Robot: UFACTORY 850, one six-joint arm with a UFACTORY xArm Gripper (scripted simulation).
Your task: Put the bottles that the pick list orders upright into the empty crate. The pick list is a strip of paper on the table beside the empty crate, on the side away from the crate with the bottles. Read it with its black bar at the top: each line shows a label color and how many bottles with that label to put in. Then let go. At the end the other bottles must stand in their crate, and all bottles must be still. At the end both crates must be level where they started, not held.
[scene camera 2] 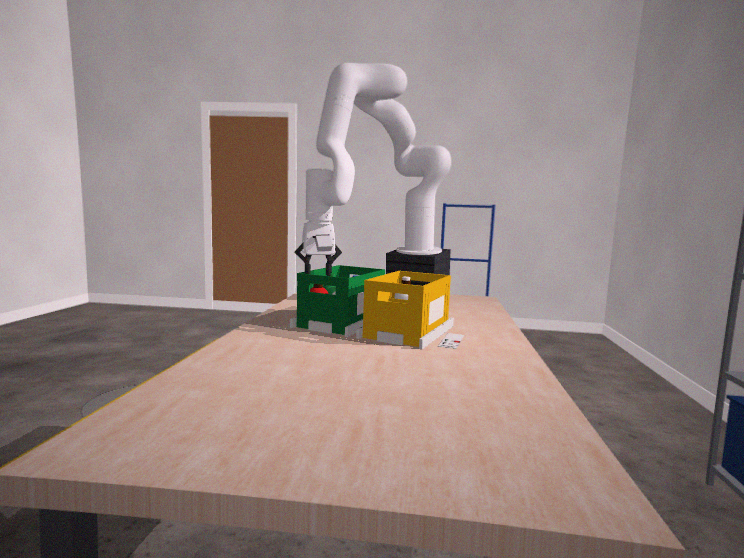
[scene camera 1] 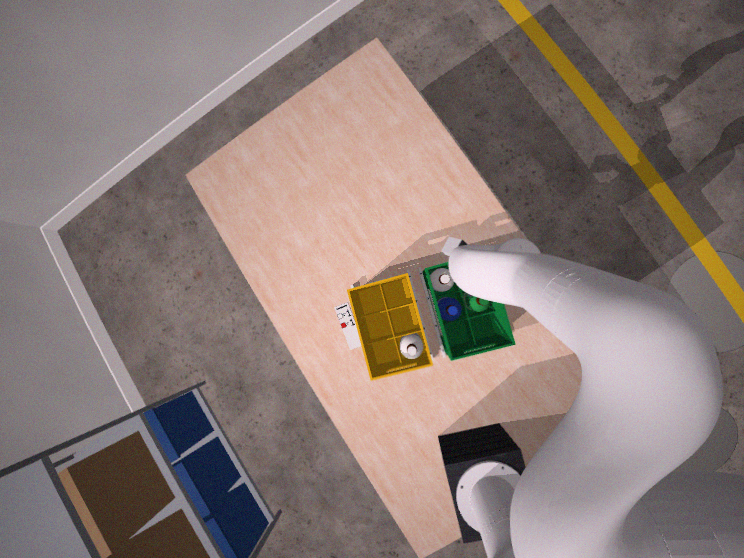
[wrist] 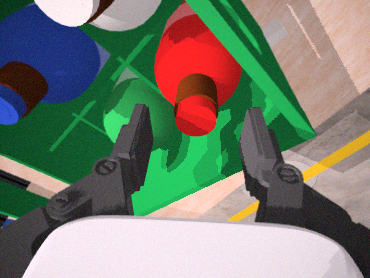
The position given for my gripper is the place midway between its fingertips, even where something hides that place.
Observation:
In view: my gripper (scene camera 2: 318, 275), a green crate (scene camera 2: 346, 307), a yellow crate (scene camera 1: 382, 357) and a green bottle (wrist: 129, 90).
The green crate is seen too in the wrist view (wrist: 184, 165). The yellow crate also shows in scene camera 2 (scene camera 2: 427, 307). My gripper also shows in the wrist view (wrist: 196, 123). The wrist view does not show the yellow crate: it is out of frame.

